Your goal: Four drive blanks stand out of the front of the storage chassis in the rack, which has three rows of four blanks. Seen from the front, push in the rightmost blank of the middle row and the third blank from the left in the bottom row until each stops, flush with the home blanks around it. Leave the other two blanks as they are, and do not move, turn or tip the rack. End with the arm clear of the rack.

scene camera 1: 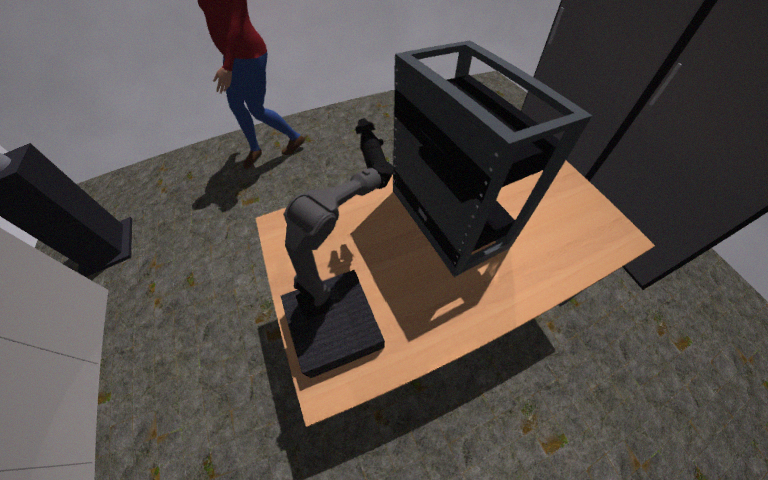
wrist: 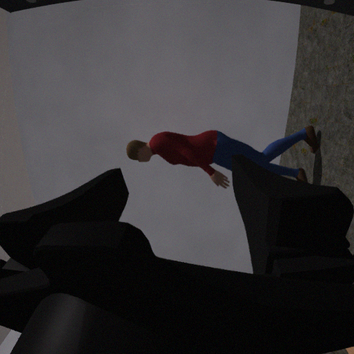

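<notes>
The rack (scene camera 1: pixel 523 79) stands upright on the table in the scene view. Its front side, towards the arm, is dark and in shadow. The chassis and its drive blanks cannot be made out there, so how far any blank stands out is hidden. The blanks do not show in the wrist view. My gripper (scene camera 1: pixel 365 125) (wrist: pixel 175 175) is open, its two black fingers wide apart with no object between them. It points up and away beyond the rack's left edge in the scene view. The wrist beneath it appears close beside that edge; the gap cannot be told.
The arm's black base (scene camera 1: pixel 339 333) stands on the wooden table (scene camera 1: pixel 390 367). A person in a red top and blue trousers (scene camera 1: pixel 247 79) (wrist: pixel 185 148) stands on the floor behind the table. A dark cabinet (scene camera 1: pixel 702 124) is at the right, behind the rack. A dark column (scene camera 1: pixel 62 209) stands at the left.
</notes>
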